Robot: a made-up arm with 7 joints. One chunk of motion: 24 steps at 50 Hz.
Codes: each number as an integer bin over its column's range. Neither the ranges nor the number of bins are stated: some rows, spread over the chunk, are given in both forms.
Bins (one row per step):
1: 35 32 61 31 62 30 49
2: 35 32 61 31 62 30 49
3: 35 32 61 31 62 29 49
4: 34 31 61 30 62 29 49
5: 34 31 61 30 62 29 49
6: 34 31 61 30 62 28 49
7: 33 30 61 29 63 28 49
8: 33 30 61 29 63 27 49
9: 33 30 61 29 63 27 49
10: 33 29 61 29 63 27 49
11: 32 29 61 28 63 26 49
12: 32 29 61 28 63 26 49
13: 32 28 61 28 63 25 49
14: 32 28 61 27 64 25 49
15: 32 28 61 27 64 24 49
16: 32 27 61 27 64 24 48
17: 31 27 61 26 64 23 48
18: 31 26 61 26 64 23 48
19: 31 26 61 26 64 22 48
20: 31 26 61 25 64 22 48
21: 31 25 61 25 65 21 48
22: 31 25 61 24 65 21 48
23: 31 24 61 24 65 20 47
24: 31 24 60 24 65 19 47
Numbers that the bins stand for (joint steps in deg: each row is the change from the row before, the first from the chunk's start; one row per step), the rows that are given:
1: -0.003 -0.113 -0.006 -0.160 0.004 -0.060 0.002
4: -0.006 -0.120 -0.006 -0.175 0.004 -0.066 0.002
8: -0.010 -0.127 -0.006 -0.189 0.008 -0.077 0.002
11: -0.014 -0.134 -0.006 -0.204 0.008 -0.083 0.002
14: -0.014 -0.141 -0.006 -0.219 0.012 -0.089 0.002
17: -0.017 -0.147 -0.006 -0.234 0.012 -0.100 -0.003
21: -0.017 -0.161 -0.006 -0.249 0.016 -0.111 -0.003
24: -0.017 -0.168 -0.010 -0.264 0.016 -0.123 -0.008
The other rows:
2: -0.003 -0.113 -0.006 -0.160 0.004 -0.060 0.002
3: -0.003 -0.113 -0.006 -0.160 0.004 -0.066 0.002
5: -0.006 -0.120 -0.006 -0.175 0.004 -0.066 0.002
6: -0.006 -0.120 -0.006 -0.175 0.004 -0.072 0.002
7: -0.010 -0.127 -0.006 -0.189 0.008 -0.072 0.002
9: -0.010 -0.127 -0.006 -0.189 0.008 -0.077 0.002
10: -0.010 -0.134 -0.006 -0.189 0.008 -0.077 0.002
12: -0.014 -0.134 -0.006 -0.204 0.008 -0.083 0.002
13: -0.014 -0.141 -0.006 -0.204 0.008 -0.089 0.002
15: -0.014 -0.141 -0.006 -0.219 0.012 -0.094 0.002
16: -0.014 -0.147 -0.006 -0.219 0.012 -0.094 -0.003
18: -0.017 -0.154 -0.006 -0.234 0.012 -0.100 -0.003
19: -0.017 -0.154 -0.006 -0.234 0.012 -0.106 -0.003
20: -0.017 -0.154 -0.006 -0.249 0.012 -0.106 -0.003
22: -0.017 -0.161 -0.006 -0.264 0.016 -0.111 -0.003
23: -0.017 -0.168 -0.006 -0.264 0.016 -0.117 -0.008

